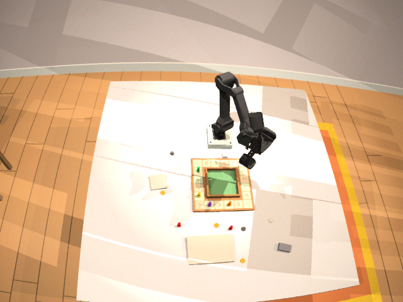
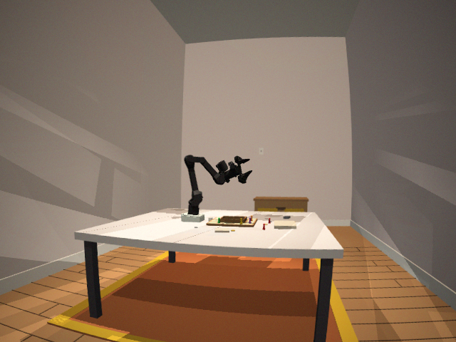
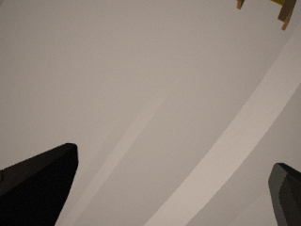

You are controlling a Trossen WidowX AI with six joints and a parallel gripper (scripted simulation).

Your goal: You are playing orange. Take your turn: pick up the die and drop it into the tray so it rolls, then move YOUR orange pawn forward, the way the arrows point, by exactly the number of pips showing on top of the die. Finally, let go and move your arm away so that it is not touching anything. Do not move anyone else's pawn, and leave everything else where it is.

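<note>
My gripper tip is 360 mm above the white die, 260 mm past it and 20 mm to the left of it. Also, from my gripper tip: green tray 370 mm below, 100 mm behind, 50 mm to the right; orange pawn 350 mm below, 30 mm to the right, 10 mm ahead; purple pawn 350 mm below, 130 mm to the right, 10 mm ahead.
</note>
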